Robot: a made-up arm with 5 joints. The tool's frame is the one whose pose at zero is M. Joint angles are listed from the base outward.
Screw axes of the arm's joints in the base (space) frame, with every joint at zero. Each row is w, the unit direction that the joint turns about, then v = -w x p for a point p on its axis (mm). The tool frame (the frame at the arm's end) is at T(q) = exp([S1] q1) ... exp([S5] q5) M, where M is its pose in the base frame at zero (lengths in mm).
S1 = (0, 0, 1, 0, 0, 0)
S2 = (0, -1, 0, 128, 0, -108)
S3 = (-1, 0, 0, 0, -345, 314)
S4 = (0, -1, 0, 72, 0, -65)
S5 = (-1, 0, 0, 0, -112, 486)
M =
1 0 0 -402
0 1 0 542
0 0 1 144
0 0 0 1
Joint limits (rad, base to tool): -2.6..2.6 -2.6..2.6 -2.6..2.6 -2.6..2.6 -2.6..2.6
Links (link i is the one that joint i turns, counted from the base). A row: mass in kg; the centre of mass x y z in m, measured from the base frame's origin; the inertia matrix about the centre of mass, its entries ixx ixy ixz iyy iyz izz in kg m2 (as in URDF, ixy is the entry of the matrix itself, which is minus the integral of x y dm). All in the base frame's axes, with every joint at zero. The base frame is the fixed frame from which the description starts. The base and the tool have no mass.
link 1: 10.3; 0.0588 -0.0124 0.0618; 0.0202 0 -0.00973 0.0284 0 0.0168
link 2: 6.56; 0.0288 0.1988 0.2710; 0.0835 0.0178 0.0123 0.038 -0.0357 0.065
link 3: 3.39; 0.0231 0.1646 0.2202; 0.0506 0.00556 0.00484 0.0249 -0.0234 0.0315
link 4: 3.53; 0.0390 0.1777 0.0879; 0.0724 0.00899 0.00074 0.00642 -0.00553 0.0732
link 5: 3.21; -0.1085 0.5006 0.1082; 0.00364 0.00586 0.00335 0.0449 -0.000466 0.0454
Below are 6 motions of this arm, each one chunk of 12 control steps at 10 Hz.
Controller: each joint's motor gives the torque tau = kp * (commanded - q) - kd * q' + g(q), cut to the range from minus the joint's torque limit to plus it. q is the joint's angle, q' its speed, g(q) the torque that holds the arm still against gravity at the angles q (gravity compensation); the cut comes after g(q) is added. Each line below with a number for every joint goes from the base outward.
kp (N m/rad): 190 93 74 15 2.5
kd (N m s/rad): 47 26 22 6.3 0.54
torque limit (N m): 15 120 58 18 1.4
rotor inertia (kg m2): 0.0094 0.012 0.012 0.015 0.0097
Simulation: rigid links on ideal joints. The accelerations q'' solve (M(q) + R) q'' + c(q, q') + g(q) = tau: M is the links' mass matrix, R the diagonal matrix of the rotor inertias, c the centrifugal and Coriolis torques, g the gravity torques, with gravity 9.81 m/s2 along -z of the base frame. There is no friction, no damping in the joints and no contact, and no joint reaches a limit. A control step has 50 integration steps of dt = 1/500 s. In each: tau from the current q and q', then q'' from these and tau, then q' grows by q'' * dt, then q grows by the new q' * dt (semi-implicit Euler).
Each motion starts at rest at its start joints. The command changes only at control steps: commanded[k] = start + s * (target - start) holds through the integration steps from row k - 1 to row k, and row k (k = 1, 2, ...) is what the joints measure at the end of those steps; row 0 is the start. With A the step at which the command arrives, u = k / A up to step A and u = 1 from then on. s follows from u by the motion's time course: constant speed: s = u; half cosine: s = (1 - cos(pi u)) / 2; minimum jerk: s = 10 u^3 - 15 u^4 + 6 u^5; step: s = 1 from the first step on.
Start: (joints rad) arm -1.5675 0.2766 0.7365 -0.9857 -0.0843
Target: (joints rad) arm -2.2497 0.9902 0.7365 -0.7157 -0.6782
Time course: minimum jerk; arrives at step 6
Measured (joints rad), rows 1 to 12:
1: -1.5748 0.2837 0.7365 -0.9822 -0.0902
2: -1.6161 0.3243 0.7365 -0.9644 -0.1256
3: -1.7049 0.4141 0.7364 -0.9317 -0.2109
4: -1.8311 0.5406 0.7362 -0.8931 -0.3356
5: -1.9623 0.6701 0.7360 -0.8587 -0.4596
6: -2.0627 0.7718 0.7363 -0.8317 -0.5450
7: -2.1298 0.8428 0.7367 -0.8085 -0.5948
8: -2.1731 0.8909 0.7370 -0.7887 -0.6242
9: -2.2009 0.9235 0.7372 -0.7724 -0.6424
10: -2.2187 0.9455 0.7372 -0.7595 -0.6540
11: -2.2300 0.9603 0.7371 -0.7495 -0.6618
12: -2.2372 0.9702 0.7370 -0.7417 -0.6670

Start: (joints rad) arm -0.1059 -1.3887 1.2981 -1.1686 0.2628
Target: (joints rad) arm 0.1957 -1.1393 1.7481 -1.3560 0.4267
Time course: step
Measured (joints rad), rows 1 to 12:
1: -0.0890 -1.3348 1.3979 -1.2109 0.3109
2: -0.0179 -1.2800 1.5030 -1.2461 0.3573
3: 0.0616 -1.2356 1.5834 -1.2692 0.3846
4: 0.1179 -1.2013 1.6404 -1.2855 0.4019
5: 0.1529 -1.1772 1.6782 -1.2985 0.4126
6: 0.1732 -1.1615 1.7027 -1.3093 0.4187
7: 0.1844 -1.1519 1.7185 -1.3184 0.4221
8: 0.1903 -1.1463 1.7287 -1.3260 0.4240
9: 0.1933 -1.1431 1.7352 -1.3323 0.4250
10: 0.1948 -1.1414 1.7395 -1.3374 0.4256
11: 0.1954 -1.1404 1.7424 -1.3414 0.4259
12: 0.1957 -1.1399 1.7442 -1.3446 0.4261

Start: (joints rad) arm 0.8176 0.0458 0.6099 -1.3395 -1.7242
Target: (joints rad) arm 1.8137 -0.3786 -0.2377 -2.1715 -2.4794
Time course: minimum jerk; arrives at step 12
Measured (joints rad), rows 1 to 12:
1: 0.8191 0.0450 0.6090 -1.3408 -1.7255
2: 0.8293 0.0401 0.6024 -1.3488 -1.7345
3: 0.8576 0.0272 0.5829 -1.3694 -1.7589
4: 0.9108 0.0040 0.5443 -1.4061 -1.8044
5: 0.9908 -0.0300 0.4836 -1.4600 -1.8724
6: 1.0949 -0.0735 0.4020 -1.5293 -1.9594
7: 1.2158 -0.1231 0.3045 -1.6096 -2.0578
8: 1.3434 -0.1742 0.1991 -1.6948 -2.1575
9: 1.4660 -0.2222 0.0954 -1.7781 -2.2487
10: 1.5726 -0.2631 0.0030 -1.8536 -2.3237
11: 1.6558 -0.2949 -0.0712 -1.9174 -2.3784
12: 1.7137 -0.3176 -0.1248 -1.9689 -2.4140

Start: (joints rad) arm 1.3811 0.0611 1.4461 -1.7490 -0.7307
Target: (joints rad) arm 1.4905 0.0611 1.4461 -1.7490 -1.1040
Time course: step
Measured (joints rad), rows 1 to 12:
1: 1.4139 0.0563 1.4469 -1.7571 -0.8551
2: 1.4404 0.0585 1.4467 -1.7537 -0.9559
3: 1.4581 0.0608 1.4462 -1.7505 -1.0158
4: 1.4697 0.0620 1.4460 -1.7485 -1.0515
5: 1.4771 0.0624 1.4459 -1.7475 -1.0727
6: 1.4819 0.0624 1.4458 -1.7471 -1.0853
7: 1.4849 0.0623 1.4459 -1.7470 -1.0928
8: 1.4869 0.0621 1.4459 -1.7472 -1.0973
9: 1.4882 0.0619 1.4459 -1.7474 -1.1000
10: 1.4890 0.0617 1.4460 -1.7476 -1.1016
11: 1.4895 0.0615 1.4460 -1.7479 -1.1026
12: 1.4899 0.0614 1.4460 -1.7481 -1.1031

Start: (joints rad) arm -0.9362 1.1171 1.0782 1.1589 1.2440
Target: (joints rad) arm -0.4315 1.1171 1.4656 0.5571 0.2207
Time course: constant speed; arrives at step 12
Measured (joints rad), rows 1 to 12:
1: -0.9233 1.1181 1.0854 1.1506 1.2160
2: -0.9002 1.1188 1.1000 1.1329 1.1645
3: -0.8704 1.1190 1.1201 1.1077 1.0993
4: -0.8363 1.1189 1.1442 1.0767 1.0260
5: -0.7994 1.1186 1.1710 1.0413 0.9480
6: -0.7608 1.1183 1.1996 1.0025 0.8671
7: -0.7209 1.1181 1.2294 0.9611 0.7844
8: -0.6803 1.1178 1.2601 0.9177 0.7007
9: -0.6392 1.1176 1.2914 0.8728 0.6163
10: -0.5978 1.1175 1.3230 0.8267 0.5315
11: -0.5561 1.1173 1.3548 0.7797 0.4465
12: -0.5144 1.1172 1.3868 0.7320 0.3614

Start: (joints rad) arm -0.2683 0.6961 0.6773 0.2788 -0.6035
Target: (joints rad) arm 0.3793 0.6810 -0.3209 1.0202 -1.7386
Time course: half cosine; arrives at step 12
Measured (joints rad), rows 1 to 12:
1: -0.2650 0.6959 0.6738 0.2820 -0.6089
2: -0.2525 0.6953 0.6593 0.2935 -0.6307
3: -0.2274 0.6944 0.6277 0.3159 -0.6766
4: -0.1884 0.6936 0.5761 0.3506 -0.7491
5: -0.1365 0.6929 0.5047 0.3978 -0.8464
6: -0.0741 0.6925 0.4158 0.4563 -0.9635
7: -0.0046 0.6924 0.3141 0.5237 -1.0934
8: 0.0677 0.6924 0.2052 0.5961 -1.2277
9: 0.1387 0.6922 0.0955 0.6692 -1.3574
10: 0.2040 0.6914 -0.0081 0.7379 -1.4732
11: 0.2597 0.6898 -0.0992 0.7972 -1.5670
12: 0.3025 0.6874 -0.1720 0.8431 -1.6322

